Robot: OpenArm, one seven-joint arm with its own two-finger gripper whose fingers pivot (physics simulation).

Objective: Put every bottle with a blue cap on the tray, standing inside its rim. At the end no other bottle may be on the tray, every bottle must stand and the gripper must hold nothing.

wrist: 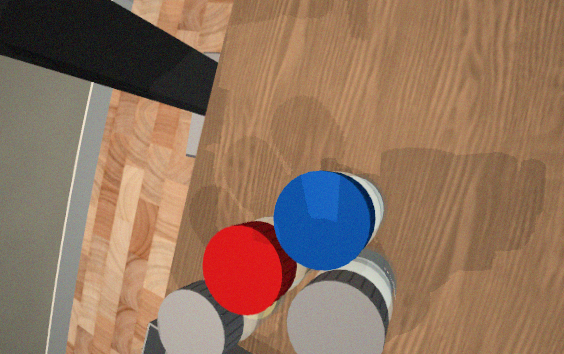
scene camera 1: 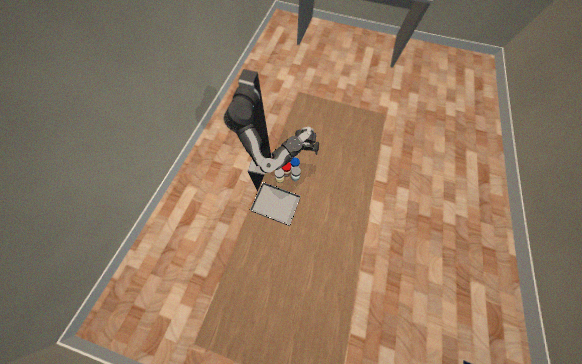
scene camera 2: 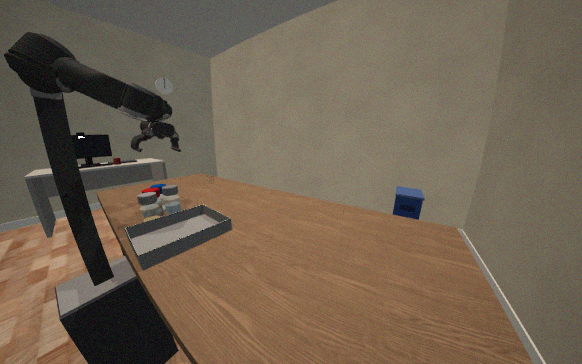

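Observation:
A bottle with a blue cap [scene camera 1: 295,162] [scene camera 2: 158,186] [wrist: 320,220] stands at the far end of a tight group. A red-capped bottle [scene camera 1: 286,167] [scene camera 2: 150,191] [wrist: 242,270] stands close beside it. Two grey-capped bottles stand on the group's tray side, one [scene camera 1: 296,170] [scene camera 2: 170,190] [wrist: 337,320] farther from the arm's post, the other [scene camera 1: 279,173] [scene camera 2: 147,198] [wrist: 192,322] nearer it. The shallow grey tray [scene camera 1: 272,205] [scene camera 2: 175,234] has no bottle on it. My gripper [scene camera 1: 311,147] [scene camera 2: 157,149] is open and empty, well above the table and beyond the blue cap; its fingers do not show in the wrist view.
The arm's black post [scene camera 1: 262,117] [scene camera 2: 75,190] [wrist: 165,65] rises beside the table's edge, close to the bottles and the tray. The wooden table [scene camera 1: 320,240] [scene camera 2: 325,270] [wrist: 450,90] extends past the tray. A desk with a monitor [scene camera 2: 95,146] and a blue bin [scene camera 2: 408,205] stand away from it.

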